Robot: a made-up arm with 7 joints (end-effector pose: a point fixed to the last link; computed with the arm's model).
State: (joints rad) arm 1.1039 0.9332 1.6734 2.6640 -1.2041 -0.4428 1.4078
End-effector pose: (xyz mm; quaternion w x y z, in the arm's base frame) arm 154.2 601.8 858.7 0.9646 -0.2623 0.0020 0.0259
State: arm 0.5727 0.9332 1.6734 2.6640 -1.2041 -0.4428 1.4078
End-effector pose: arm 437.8 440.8 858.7 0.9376 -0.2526 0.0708 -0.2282
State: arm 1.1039 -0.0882 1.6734 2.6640 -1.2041 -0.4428 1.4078
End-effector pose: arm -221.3 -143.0 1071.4 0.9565 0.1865 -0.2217 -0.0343
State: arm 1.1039 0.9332 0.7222 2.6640 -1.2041 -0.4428 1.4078
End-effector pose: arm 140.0 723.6 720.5 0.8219 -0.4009 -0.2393 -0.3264
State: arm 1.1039 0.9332 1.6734 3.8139 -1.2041 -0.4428 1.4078
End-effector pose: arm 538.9 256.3 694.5 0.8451 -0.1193 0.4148 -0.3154
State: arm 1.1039 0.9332 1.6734 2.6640 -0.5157 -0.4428 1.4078
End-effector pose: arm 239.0 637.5 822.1 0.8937 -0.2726 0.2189 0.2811
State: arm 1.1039 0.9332 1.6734 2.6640 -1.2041 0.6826 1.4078
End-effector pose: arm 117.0 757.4 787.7 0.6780 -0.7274 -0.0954 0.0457
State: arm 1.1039 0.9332 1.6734 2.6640 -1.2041 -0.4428 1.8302
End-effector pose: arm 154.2 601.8 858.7 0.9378 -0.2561 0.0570 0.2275
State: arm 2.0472 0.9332 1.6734 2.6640 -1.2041 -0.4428 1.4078
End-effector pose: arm -396.7 478.2 858.7 0.8476 -0.2346 -0.1174 0.4613
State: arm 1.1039 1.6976 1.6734 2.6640 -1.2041 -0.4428 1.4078
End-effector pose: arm 277.0 845.4 261.2 0.8073 -0.5603 0.1725 0.0674
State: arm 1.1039 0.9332 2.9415 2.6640 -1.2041 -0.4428 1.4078
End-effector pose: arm 361.2 483.6 875.5 0.8234 0.0056 0.3136 0.4730
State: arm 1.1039 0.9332 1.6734 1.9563 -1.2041 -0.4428 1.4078
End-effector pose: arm -181.7 591.4 777.6 0.8822 -0.3103 -0.2613 0.2391
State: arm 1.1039 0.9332 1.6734 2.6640 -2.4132 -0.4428 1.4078
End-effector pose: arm 2.3 627.6 794.8 0.8178 -0.1725 -0.3638 -0.4112
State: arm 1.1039 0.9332 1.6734 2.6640 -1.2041 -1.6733 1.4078
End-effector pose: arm 167.5 464.3 729.2 0.9370 0.3327 0.1067 -0.0046
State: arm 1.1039 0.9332 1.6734 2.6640 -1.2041 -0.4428 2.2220
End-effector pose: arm 154.2 601.8 858.7 0.8756 -0.2401 0.1057 0.4057
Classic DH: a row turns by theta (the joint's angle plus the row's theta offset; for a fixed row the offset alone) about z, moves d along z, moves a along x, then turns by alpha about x. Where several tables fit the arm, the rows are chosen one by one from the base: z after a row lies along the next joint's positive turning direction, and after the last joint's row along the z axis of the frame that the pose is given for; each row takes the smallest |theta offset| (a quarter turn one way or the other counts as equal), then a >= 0, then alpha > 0; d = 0 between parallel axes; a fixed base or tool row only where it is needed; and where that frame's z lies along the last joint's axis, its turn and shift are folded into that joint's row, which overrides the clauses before.
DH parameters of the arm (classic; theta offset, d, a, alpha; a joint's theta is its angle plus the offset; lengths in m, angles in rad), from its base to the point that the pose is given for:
joint 1: 0 0.2207 0 -1.5708
joint 2: 0 0 0 1.5708
joint 3: 0 0.377 0.0565 1.5708
joint 4: 0 0 0.0915 1.5708
joint 5: 0 0.4043 0 1.5708
joint 6: 0 0 0.1012 -1.5708
joint 7: 0 0.1291 0 0

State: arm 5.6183 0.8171 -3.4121 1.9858 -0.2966 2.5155 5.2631
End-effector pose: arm 157.5 71.8 819.0 0.0920 -0.0599 -0.9907 -0.0803
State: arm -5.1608 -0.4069 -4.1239 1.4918 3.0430 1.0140 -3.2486
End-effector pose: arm -687.8 -238.0 522.3 0.8870 0.2566 -0.3815 -0.0439
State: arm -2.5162 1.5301 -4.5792 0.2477 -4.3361 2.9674 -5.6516
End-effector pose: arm 46.4 -266.9 372.8 0.7043 0.0099 -0.6421 0.3027
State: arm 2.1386 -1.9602 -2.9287 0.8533 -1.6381 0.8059 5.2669
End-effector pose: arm 5.4 163.6 -304.6 0.4965 -0.4048 -0.7598 0.1111
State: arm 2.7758 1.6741 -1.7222 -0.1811 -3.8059 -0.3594 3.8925
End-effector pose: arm 64.1 -91.6 308.6 0.6888 0.6056 0.1216 0.3794
